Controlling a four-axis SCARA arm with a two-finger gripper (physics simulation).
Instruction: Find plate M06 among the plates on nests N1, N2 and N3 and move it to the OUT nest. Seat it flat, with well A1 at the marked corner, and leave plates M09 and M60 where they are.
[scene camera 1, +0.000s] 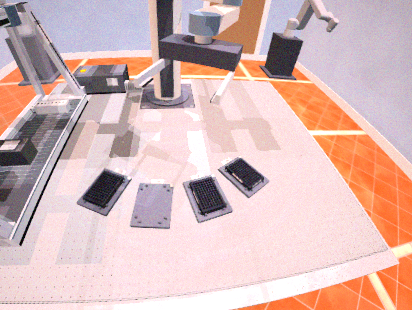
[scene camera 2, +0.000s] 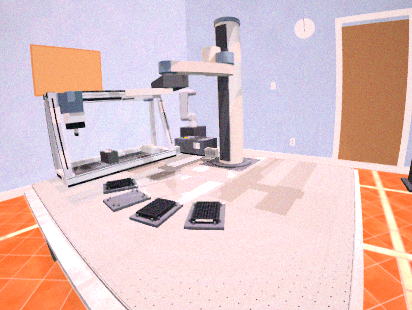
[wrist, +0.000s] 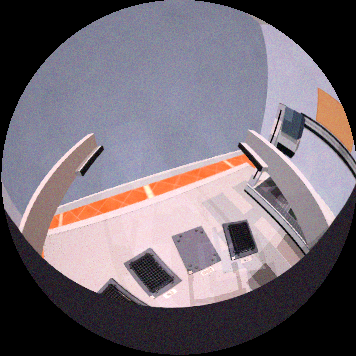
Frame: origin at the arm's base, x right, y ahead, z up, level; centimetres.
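Seen in the pictures: gripper, fingertip midpoint: (scene camera 1: 174, 90) (scene camera 2: 123, 95) (wrist: 169, 133); arm's base at its link origin: (scene camera 1: 167, 96) (scene camera 2: 231, 163).
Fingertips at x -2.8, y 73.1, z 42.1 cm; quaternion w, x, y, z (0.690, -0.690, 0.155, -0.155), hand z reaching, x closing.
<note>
Offsets run from my fingertips to a thing's middle. "pt": to the spot under its first point.
Three dark plates sit on grey nests: one {dx +25.0, dy -7.0, dz -38.9 cm} (scene camera 1: 104, 189) (scene camera 2: 120, 183) (wrist: 242, 237) beside the gantry, one {dx -10.0, dy -2.0, dz -38.9 cm} (scene camera 1: 207, 194) (scene camera 2: 157, 208) (wrist: 152, 271) across the bare nest, and one {dx -25.6, dy -10.1, dz -38.9 cm} (scene camera 1: 243, 173) (scene camera 2: 206, 212) (wrist: 118, 294) at the far end of the row, partly cut off in the wrist view. Their codes are not readable, so I cannot tell which is M06. The bare grey OUT nest {dx +8.0, dy -0.5, dz -39.7 cm} (scene camera 1: 152, 206) (scene camera 2: 126, 200) (wrist: 196, 248) has small corner posts and lies between the first two. My gripper (scene camera 1: 171, 92) (wrist: 169, 133) is open and empty, high above the table and back near the column, away from the plates.
A gantry frame (scene camera 2: 64, 145) with a dark block {pt dx +54.3, dy -17.5, dz -31.2 cm} (scene camera 2: 109, 156) on its deck stands beside the row. The arm's column (scene camera 1: 159, 50) (scene camera 2: 237, 110) rises behind the nests. A dark box {pt dx +39.4, dy -76.6, dz -31.0 cm} (scene camera 1: 102, 78) (scene camera 2: 195, 146) stands near it. Another arm's pedestal (scene camera 1: 282, 55) is beyond the table.
</note>
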